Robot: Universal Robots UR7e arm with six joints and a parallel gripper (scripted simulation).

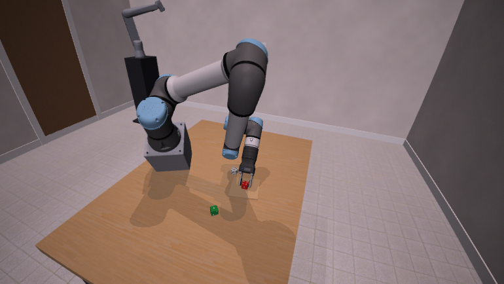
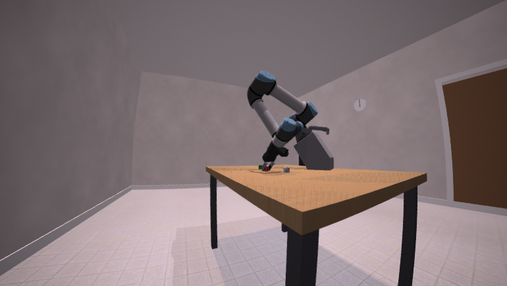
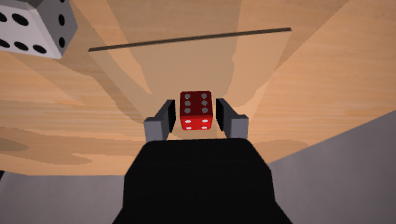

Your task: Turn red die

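My hand is 1 cm to the left of the red die and 1 cm above it. Round my hand: white die (9 cm behind, 8 cm to the left, 1 cm below); then green die (20 cm to the right, 6 cm behind, 1 cm below); then tan mat (2 cm below, 1 cm to the right).
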